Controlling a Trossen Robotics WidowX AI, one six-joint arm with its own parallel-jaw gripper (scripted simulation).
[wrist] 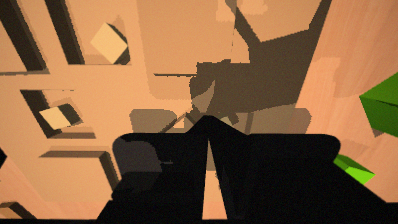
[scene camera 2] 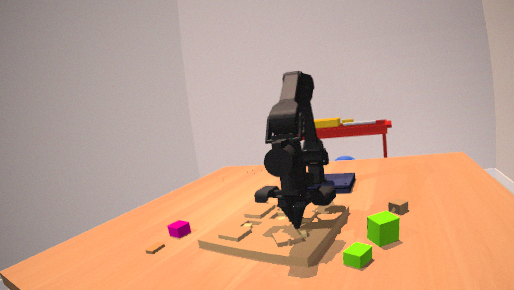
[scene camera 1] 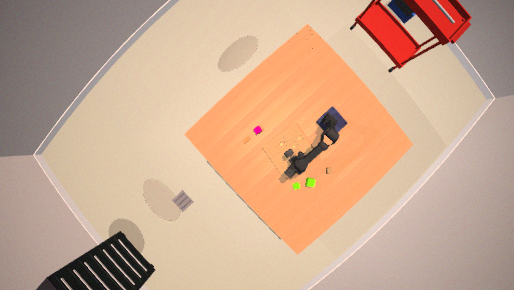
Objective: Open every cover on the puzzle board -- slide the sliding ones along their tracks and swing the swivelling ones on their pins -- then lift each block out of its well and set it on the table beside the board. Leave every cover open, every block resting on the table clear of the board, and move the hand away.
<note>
I see my gripper (scene camera 2: 297,228), a flat cover (wrist: 211,182), a large green block (scene camera 2: 383,228) and a tiny tan cube (wrist: 109,41).
My gripper shows as well in the wrist view (wrist: 207,120).
</note>
